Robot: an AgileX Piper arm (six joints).
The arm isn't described. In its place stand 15 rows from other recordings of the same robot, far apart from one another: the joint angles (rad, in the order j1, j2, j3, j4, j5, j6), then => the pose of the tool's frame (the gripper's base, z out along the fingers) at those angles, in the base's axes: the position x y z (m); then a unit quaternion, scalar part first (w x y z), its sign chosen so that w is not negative.
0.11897, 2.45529, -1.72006, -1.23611, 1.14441, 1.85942 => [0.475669 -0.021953 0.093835 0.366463 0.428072 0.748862 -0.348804]
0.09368, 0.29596, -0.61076, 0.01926, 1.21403, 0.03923 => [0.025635 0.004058 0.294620 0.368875 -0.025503 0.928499 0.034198]
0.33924, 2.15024, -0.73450, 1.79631, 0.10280, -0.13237 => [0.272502 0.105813 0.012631 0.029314 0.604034 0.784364 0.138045]
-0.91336, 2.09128, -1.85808, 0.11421, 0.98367, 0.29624 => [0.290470 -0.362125 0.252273 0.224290 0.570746 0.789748 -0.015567]
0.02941, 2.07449, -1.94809, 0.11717, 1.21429, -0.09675 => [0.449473 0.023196 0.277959 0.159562 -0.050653 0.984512 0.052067]
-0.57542, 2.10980, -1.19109, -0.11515, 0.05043, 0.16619 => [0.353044 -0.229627 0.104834 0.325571 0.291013 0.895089 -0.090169]
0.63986, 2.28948, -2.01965, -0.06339, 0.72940, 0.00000 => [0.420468 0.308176 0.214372 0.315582 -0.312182 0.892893 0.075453]
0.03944, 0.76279, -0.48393, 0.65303, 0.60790, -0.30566 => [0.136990 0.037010 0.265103 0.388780 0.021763 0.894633 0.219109]
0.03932, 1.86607, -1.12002, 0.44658, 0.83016, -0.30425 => [0.340913 0.042440 0.160327 0.061894 -0.026046 0.984396 0.162653]
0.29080, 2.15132, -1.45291, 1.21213, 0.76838, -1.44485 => [0.410289 0.184606 0.156338 0.302065 -0.385026 0.811147 0.320237]
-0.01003, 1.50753, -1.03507, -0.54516, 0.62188, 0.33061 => [0.312533 -0.030627 0.263619 0.298169 -0.007355 0.939931 -0.166044]
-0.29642, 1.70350, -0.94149, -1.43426, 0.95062, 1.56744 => [0.284776 -0.163686 0.217409 0.294594 0.368435 0.767492 -0.434080]
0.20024, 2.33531, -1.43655, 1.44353, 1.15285, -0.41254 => [0.404675 0.166309 0.099277 0.088765 -0.141285 -0.816804 -0.552259]
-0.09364, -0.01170, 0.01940, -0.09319, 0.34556, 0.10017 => [0.052664 -0.007827 0.176346 0.606537 0.051672 0.792503 -0.037162]
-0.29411, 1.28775, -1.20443, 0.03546, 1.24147, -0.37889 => [0.229275 -0.066256 0.341967 0.162287 -0.038914 0.985234 -0.038234]
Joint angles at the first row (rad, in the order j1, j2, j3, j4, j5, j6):
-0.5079 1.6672 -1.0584 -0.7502 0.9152 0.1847
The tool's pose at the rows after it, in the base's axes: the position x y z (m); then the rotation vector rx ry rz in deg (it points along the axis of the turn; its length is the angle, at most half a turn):
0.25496 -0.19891 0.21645 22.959 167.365 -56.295
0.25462 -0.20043 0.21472 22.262 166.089 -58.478
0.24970 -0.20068 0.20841 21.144 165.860 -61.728
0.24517 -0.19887 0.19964 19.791 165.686 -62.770
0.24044 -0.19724 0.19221 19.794 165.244 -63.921
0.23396 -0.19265 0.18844 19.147 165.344 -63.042
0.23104 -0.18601 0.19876 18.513 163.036 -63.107
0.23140 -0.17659 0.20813 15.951 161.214 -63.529
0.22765 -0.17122 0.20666 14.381 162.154 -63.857
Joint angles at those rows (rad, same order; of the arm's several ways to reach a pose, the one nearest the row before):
-0.5079 1.6850 -1.0583 -0.7748 0.8980 0.2225
-0.5079 1.6863 -1.0453 -0.8207 0.8793 0.2566
-0.5079 1.6863 -1.0078 -0.8887 0.8679 0.3055
-0.5080 1.6863 -0.9642 -0.9356 0.8393 0.3480
-0.5079 1.6863 -0.9253 -0.9829 0.8206 0.4038
-0.5079 1.6675 -0.8848 -0.9905 0.7989 0.4172
-0.4940 1.6188 -0.8680 -0.9905 0.7929 0.4180
-0.4636 1.5776 -0.8570 -0.9928 0.7962 0.4096
-0.4503 1.5636 -0.8341 -0.9938 0.8067 0.4023

